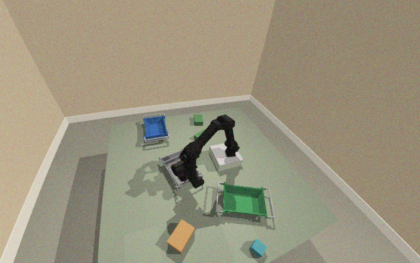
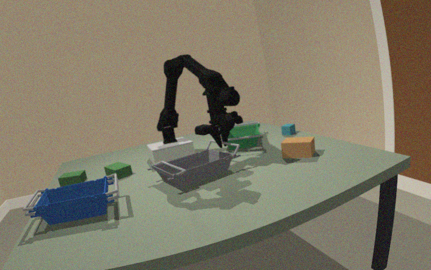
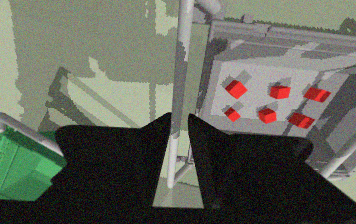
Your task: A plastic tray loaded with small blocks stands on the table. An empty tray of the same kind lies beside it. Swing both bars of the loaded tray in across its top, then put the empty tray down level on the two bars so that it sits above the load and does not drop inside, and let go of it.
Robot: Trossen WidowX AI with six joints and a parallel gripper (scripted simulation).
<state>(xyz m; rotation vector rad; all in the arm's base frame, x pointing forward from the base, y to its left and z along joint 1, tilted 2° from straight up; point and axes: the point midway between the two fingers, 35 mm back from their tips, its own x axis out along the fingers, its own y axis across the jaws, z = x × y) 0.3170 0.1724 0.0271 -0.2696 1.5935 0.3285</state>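
My gripper tip is now 28 cm past the green tray, 17 cm to the right of it and 3 cm above it. Round my gripper tip: orange block: 9 cm ahead, 27 cm to the left, 4 cm below; cyan block: 26 cm behind, 41 cm to the left, 5 cm below; red block: 10 cm ahead, 18 cm to the right, 6 cm below.
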